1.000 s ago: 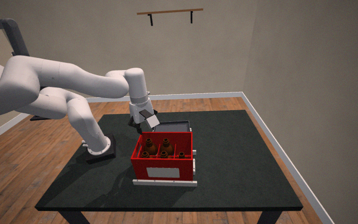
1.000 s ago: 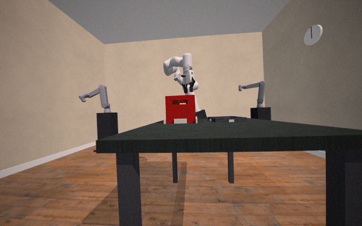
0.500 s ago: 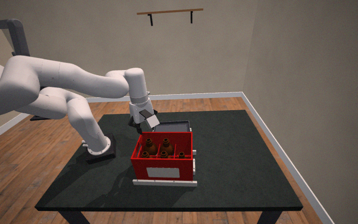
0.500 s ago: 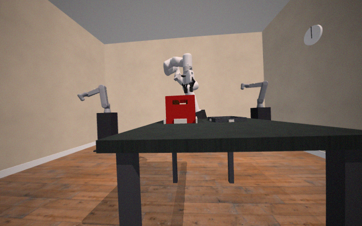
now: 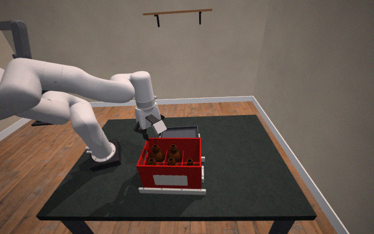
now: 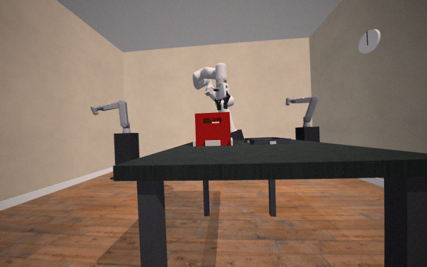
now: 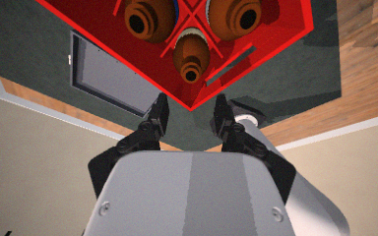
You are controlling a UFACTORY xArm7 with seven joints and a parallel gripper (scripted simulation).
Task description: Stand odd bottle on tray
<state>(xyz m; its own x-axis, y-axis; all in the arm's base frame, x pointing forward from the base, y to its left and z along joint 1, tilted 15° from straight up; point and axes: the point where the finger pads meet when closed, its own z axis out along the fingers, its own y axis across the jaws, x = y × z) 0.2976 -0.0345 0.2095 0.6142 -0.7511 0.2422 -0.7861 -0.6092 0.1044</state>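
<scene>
My hand is 16 cm above the crate, 8 cm short of it and 6 cm to the left of it. Round my hand: tray (24 cm to the left, 23 cm below, 11 cm ahead).
</scene>
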